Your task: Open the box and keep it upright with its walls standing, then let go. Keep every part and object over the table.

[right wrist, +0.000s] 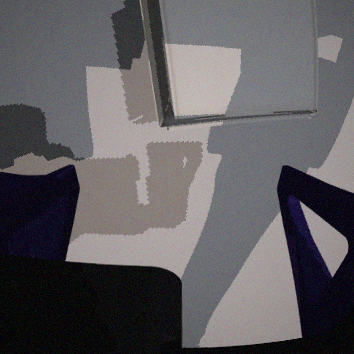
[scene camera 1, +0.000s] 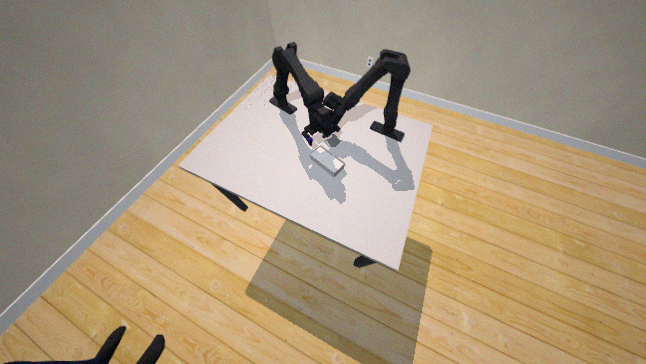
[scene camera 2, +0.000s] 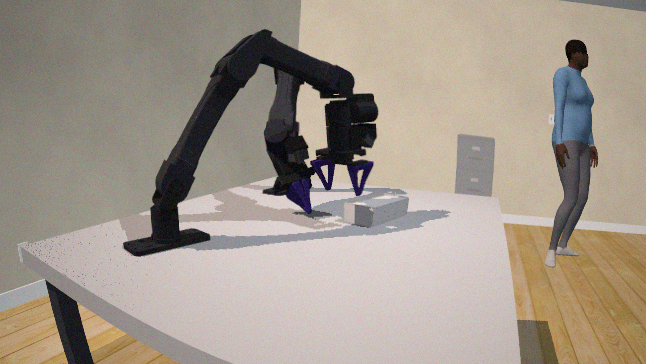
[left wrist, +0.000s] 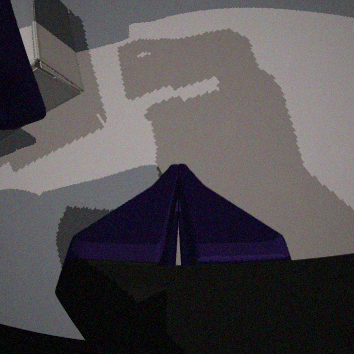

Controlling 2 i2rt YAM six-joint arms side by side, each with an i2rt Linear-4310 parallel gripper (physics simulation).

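Seen in the pictures: left gripper, fingertip midpoint: point(right wrist: 74, 182) point(scene camera 1: 323, 137) point(scene camera 2: 310, 212) point(left wrist: 177, 175); right gripper, fingertip midpoint: point(right wrist: 177, 176) point(scene camera 1: 317, 141) point(scene camera 2: 343, 192) point(left wrist: 29, 13); left arm's base at its link origin: point(scene camera 1: 386, 131); right arm's base at its link origin: point(scene camera 1: 283, 105) point(scene camera 2: 167, 243).
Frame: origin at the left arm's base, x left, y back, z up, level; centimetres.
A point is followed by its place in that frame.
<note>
A pale grey oblong box point(scene camera 1: 327, 161) {y -40.5, x -18.0, z 4.5 cm} point(scene camera 2: 385, 212) {y -42.5, x -22.9, z 2.7 cm} point(left wrist: 57, 55) {y -34.8, x -27.1, z 2.7 cm} point(right wrist: 275, 60) {y -39.8, x -24.9, z 4.5 cm} lies level on the table, with its side walls upright. A thin rim outlines its top; I cannot tell whether the surface within it is a lid or the box's inside. No raised flap shows. My right gripper point(scene camera 2: 343, 191) {y -33.6, x -28.2, z 7.2 cm} point(right wrist: 177, 176) {y -33.6, x -28.2, z 7.2 cm} is open and empty, above the table at the box's near-left end. My left gripper point(scene camera 2: 309, 210) {y -25.8, x -29.3, z 1.6 cm} point(left wrist: 177, 175) {y -25.8, x -29.3, z 1.6 cm} is shut and empty, low over the table left of the box in scene camera 2, apart from it.
The white table point(scene camera 1: 250, 175) {y -66.3, x -49.1, z 0.0 cm} point(scene camera 2: 350, 280) {y -51.2, x -60.1, z 0.0 cm} carries both arm bases. The two arms cross close together above its middle, with their wrists near each other. A person point(scene camera 2: 572, 110) and a grey cabinet point(scene camera 2: 475, 165) stand beyond the table.
</note>
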